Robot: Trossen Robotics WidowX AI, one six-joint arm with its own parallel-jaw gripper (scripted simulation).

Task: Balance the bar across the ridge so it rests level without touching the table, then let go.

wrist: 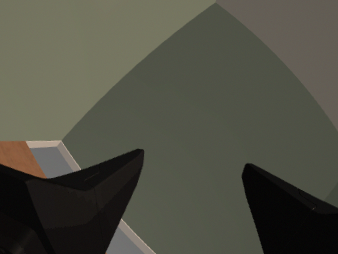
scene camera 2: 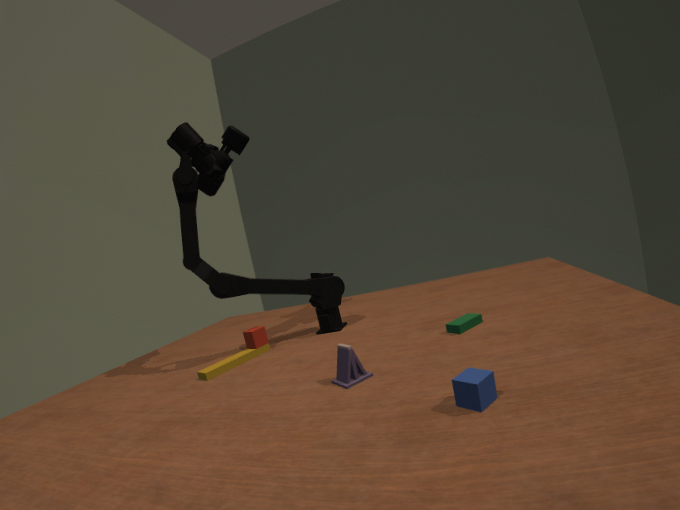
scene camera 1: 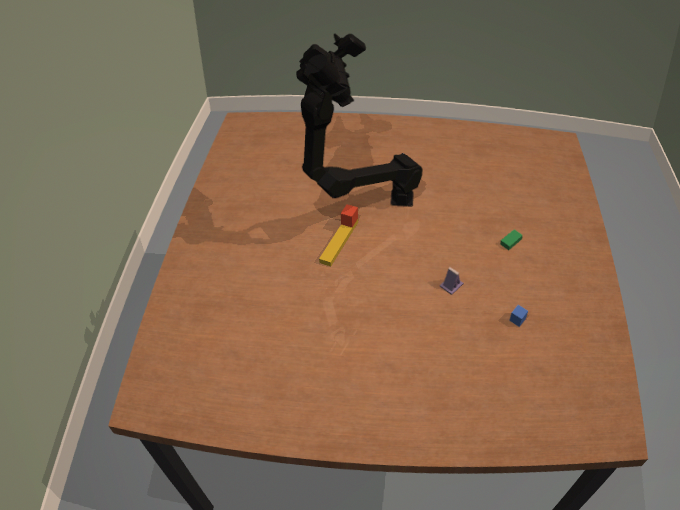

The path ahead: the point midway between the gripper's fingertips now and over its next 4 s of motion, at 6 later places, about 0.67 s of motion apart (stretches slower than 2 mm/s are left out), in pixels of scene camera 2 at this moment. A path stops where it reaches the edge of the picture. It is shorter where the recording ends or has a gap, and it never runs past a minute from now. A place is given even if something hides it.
The gripper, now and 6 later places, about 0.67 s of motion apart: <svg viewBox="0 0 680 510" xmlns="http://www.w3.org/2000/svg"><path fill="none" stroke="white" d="M229 160L264 151L303 144L339 138L365 137L375 143L364 161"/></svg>
